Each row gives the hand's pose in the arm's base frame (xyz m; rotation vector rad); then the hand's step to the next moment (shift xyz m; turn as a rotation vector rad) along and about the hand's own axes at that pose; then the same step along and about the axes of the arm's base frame.
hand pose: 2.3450 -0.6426 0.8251 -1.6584 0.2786 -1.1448
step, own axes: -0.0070 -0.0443 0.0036 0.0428 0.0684 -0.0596
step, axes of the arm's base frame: -0.0159 0.0255 0.0335 -0.0015 -0.0940 -0.0350
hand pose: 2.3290 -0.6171 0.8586 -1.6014 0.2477 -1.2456
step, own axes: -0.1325 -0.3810 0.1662 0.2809 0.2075 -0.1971
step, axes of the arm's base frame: -0.0786 0.3537 0.2430 0.0487 -0.3976 -0.0189
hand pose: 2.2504 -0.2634 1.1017 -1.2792 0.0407 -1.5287
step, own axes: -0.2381 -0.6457 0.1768 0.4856 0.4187 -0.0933
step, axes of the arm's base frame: -0.3541 0.5351 0.3053 0.3012 -0.5726 0.0346
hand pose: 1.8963 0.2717 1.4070 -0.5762 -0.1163 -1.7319
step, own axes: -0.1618 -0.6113 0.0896 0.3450 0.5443 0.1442
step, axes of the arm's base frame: -0.5259 0.3311 0.1474 0.5121 -0.3886 0.1513
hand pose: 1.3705 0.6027 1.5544 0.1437 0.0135 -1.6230
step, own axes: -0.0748 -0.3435 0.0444 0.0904 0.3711 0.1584
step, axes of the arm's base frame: -0.3418 0.0901 0.0244 0.3513 -0.1269 0.1774
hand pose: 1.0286 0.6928 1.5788 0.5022 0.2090 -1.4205
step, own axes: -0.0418 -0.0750 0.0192 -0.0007 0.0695 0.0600
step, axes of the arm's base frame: -0.0826 0.0234 0.0193 0.0584 -0.0218 0.0675
